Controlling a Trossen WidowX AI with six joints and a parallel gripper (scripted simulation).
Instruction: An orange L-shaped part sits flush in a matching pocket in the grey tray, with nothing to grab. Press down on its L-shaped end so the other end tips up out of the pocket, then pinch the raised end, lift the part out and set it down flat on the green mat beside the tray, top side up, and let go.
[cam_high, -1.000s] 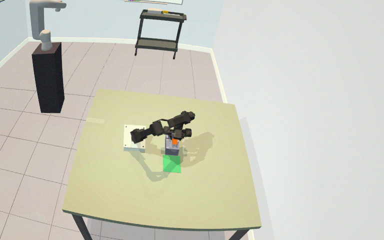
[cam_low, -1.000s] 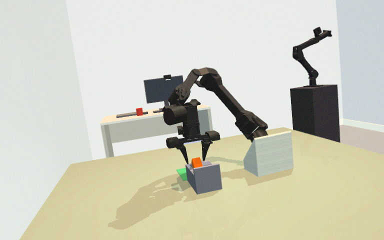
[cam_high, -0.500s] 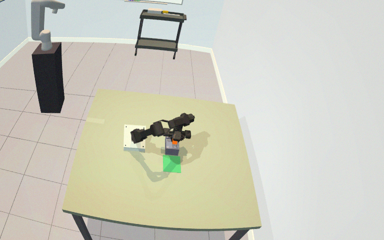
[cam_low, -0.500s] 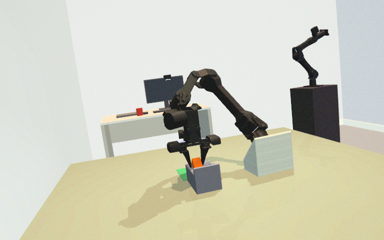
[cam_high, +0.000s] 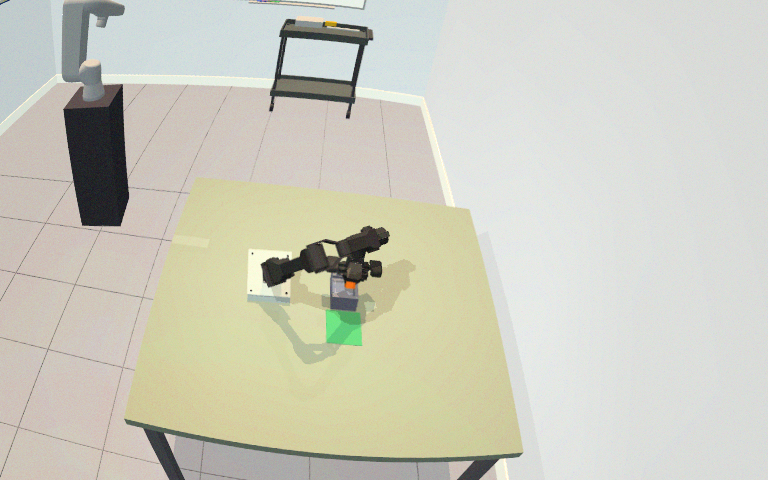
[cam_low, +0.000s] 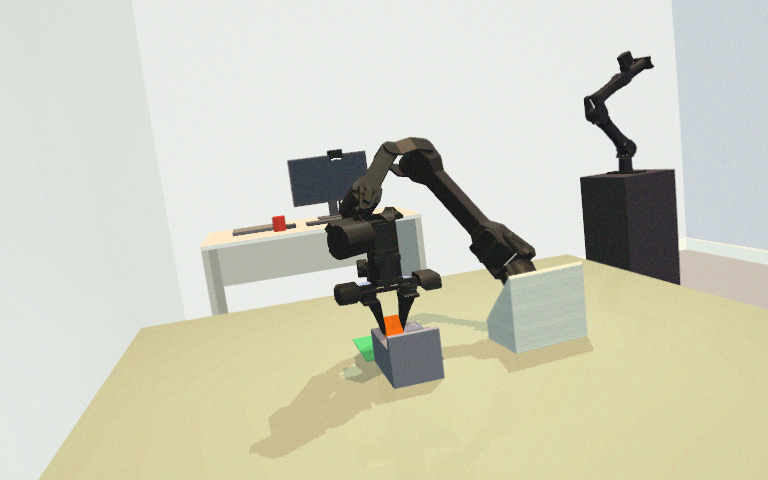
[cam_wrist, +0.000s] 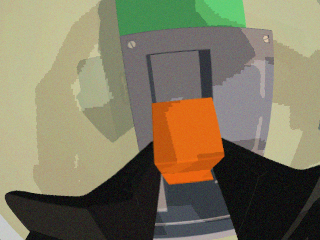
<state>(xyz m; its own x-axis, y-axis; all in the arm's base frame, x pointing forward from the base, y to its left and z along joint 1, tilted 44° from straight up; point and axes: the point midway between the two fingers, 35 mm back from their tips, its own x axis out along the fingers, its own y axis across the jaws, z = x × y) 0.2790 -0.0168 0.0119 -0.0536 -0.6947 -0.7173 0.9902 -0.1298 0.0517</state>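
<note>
Right now my gripper tip is 30 mm past the green mat, 140 mm to the left of it and 80 mm above it. From my gripper tip the other things lie so: orange L-shaped part: 10 mm behind, 30 mm to the left, 30 mm below.
</note>
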